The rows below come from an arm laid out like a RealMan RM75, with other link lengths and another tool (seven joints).
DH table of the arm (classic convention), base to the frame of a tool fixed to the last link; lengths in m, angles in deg. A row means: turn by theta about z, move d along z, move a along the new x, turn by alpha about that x. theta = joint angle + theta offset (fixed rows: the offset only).
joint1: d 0.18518, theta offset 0, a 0, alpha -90
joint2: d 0, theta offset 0, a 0, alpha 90
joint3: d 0.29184, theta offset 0, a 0, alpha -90
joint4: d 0, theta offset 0, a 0, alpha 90
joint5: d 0.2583, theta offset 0, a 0, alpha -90
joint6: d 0, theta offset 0, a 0, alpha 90
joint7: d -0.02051, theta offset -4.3, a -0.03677, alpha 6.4
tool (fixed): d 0.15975, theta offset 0, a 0, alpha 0
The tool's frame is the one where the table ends.
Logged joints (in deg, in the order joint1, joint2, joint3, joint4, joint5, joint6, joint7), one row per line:
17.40 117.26 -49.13 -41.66 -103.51 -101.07 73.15
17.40 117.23 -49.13 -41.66 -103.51 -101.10 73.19
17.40 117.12 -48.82 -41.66 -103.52 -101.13 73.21
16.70 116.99 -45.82 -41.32 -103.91 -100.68 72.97
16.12 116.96 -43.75 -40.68 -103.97 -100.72 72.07
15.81 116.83 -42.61 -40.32 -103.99 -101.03 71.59
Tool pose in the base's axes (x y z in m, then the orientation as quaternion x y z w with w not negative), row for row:
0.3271 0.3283 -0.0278 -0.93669 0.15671 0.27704 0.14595
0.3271 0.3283 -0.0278 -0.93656 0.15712 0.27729 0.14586
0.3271 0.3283 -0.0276 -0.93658 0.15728 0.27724 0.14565
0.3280 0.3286 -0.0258 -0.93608 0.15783 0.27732 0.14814
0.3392 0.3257 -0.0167 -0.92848 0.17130 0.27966 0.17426
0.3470 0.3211 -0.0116 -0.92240 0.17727 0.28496 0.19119
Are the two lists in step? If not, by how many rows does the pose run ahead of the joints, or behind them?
The pose runs 1 row behind the joints: the pose in row i belongs to the joints in row i - 1.
